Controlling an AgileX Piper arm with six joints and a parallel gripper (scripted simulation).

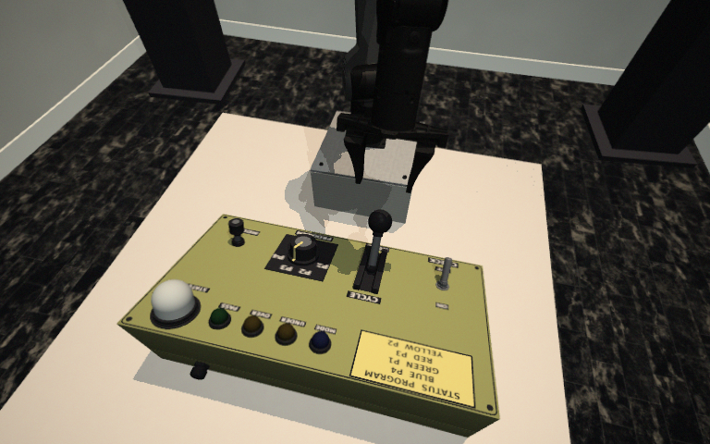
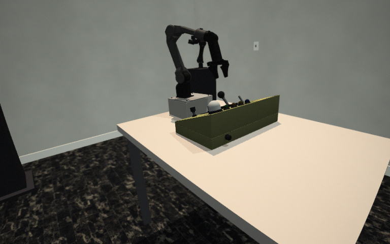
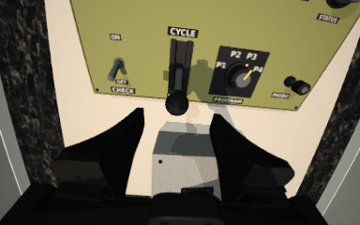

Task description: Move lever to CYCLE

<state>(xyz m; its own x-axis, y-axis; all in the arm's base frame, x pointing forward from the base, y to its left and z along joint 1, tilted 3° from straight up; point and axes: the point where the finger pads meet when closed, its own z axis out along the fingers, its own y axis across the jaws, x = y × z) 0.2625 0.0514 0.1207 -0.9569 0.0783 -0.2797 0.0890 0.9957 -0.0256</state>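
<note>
My hand is 13 cm above the black ball-topped lever and 2 cm short of it. From my hand the other things lie so: olive console 16 cm below, 7 cm to the right, 7 cm ahead; check toggle 14 cm below, 12 cm to the left, 6 cm ahead; program dial 14 cm below, 13 cm to the right, 5 cm ahead.
</note>
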